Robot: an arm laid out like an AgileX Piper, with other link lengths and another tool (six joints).
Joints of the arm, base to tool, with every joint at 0 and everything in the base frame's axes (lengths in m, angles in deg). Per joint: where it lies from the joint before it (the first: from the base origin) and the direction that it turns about. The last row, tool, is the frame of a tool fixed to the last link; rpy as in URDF.
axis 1: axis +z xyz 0 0 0.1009
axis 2: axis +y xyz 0 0 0
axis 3: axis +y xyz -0.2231 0 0.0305
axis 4: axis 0.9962 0 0.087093 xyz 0.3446 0 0.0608
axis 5: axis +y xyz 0 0 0
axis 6: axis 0.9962 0 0.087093 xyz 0.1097 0 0.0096
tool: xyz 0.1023 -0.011 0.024 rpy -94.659 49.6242 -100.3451
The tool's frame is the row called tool.
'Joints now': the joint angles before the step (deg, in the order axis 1, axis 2, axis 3, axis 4, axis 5, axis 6). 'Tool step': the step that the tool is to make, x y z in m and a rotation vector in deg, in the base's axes. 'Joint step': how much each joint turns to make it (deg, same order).
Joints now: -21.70 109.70 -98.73 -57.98 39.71 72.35
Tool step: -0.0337 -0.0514 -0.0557 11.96 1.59 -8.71
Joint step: -6.85 6.25 -5.49 14.74 4.23 -5.95
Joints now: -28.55 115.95 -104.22 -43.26 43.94 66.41
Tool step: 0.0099 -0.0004 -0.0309 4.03 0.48 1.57
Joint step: -0.75 3.54 -1.78 5.60 -1.31 -3.62
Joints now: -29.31 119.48 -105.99 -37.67 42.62 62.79
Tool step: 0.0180 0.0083 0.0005 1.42 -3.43 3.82
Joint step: 0.00 0.04 0.00 4.77 -4.34 -3.22
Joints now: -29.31 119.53 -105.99 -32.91 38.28 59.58
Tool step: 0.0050 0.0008 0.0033 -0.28 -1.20 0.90
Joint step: 0.00 -0.01 -0.10 0.48 -1.41 -0.35
